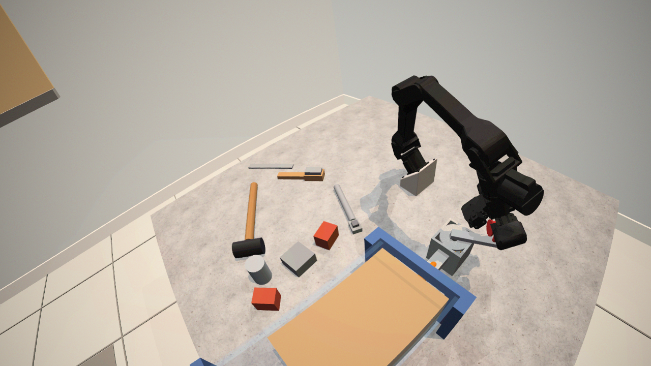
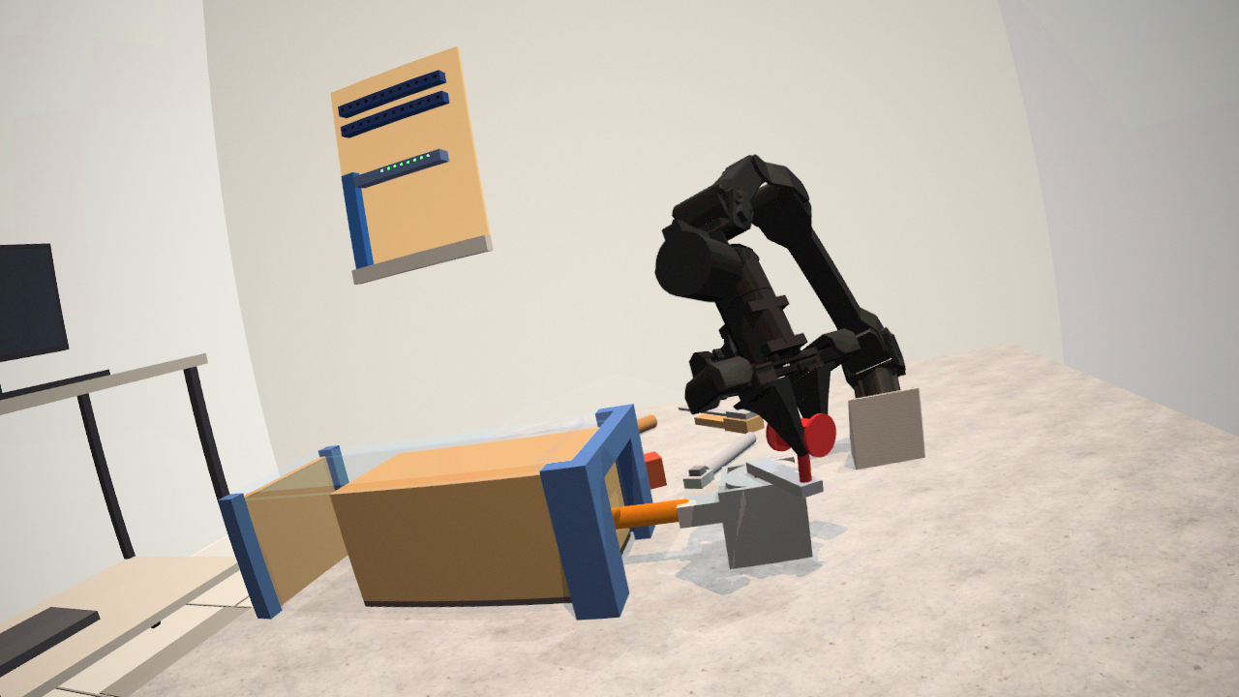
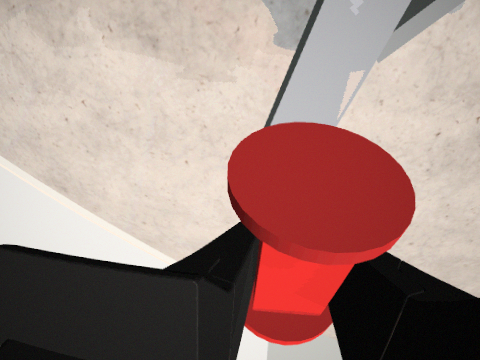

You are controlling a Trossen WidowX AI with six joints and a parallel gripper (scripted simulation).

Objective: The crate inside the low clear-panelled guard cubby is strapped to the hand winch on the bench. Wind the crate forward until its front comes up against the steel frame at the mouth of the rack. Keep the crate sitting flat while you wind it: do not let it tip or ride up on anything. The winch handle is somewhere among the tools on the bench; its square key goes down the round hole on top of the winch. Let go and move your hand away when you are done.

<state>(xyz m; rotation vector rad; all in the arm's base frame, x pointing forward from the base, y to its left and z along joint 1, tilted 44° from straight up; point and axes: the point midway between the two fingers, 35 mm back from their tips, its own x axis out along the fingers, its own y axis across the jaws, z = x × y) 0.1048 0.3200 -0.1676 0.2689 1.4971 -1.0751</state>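
The crank handle is 4 cm to the right of my gripper tip, 3 cm below it and 3 cm ahead of it. The rest, counted from my gripper tip: blue steel frame (22 cm ahead, 8 cm to the right, 3 cm below); red knob (1 cm to the right, 1 cm ahead); grey winch (10 cm to the right, 10 cm below, 5 cm ahead).
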